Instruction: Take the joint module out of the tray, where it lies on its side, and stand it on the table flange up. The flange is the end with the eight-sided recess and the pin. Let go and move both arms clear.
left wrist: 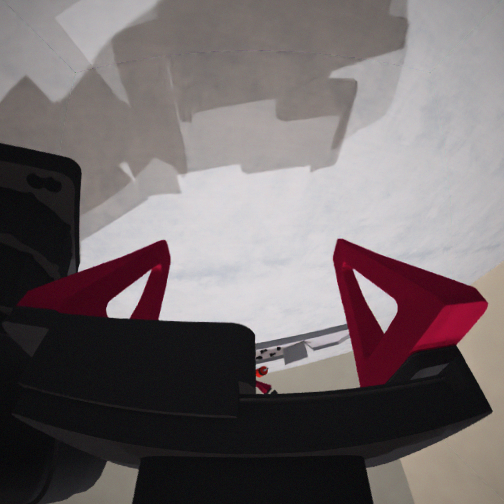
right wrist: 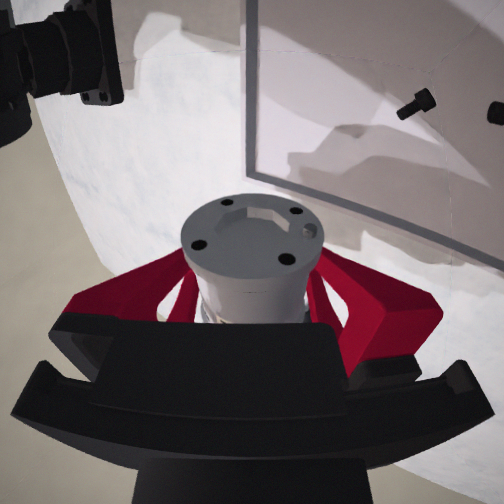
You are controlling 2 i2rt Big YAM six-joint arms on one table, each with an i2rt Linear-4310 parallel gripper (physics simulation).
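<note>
In the right wrist view the grey joint module (right wrist: 252, 260) sits between my right gripper's red fingers (right wrist: 252, 295), which are shut on its body. Its flange end faces the camera, with the eight-sided recess and the pin near the rim. It is beside the corner of the grey-rimmed tray (right wrist: 380, 130), outside the rim, over the white table. I cannot tell whether it touches the table. In the left wrist view my left gripper (left wrist: 250, 280) is open and empty over the white table, with shadows beyond it. The tray (left wrist: 300, 345) and the right gripper's red fingers (left wrist: 262, 380) show small and far between the left fingers.
Two black bolts (right wrist: 416, 104) lie in the tray in the right wrist view. The left arm's black link (right wrist: 55, 50) reaches in at the upper left of that view. The beige floor borders the white table top at the left.
</note>
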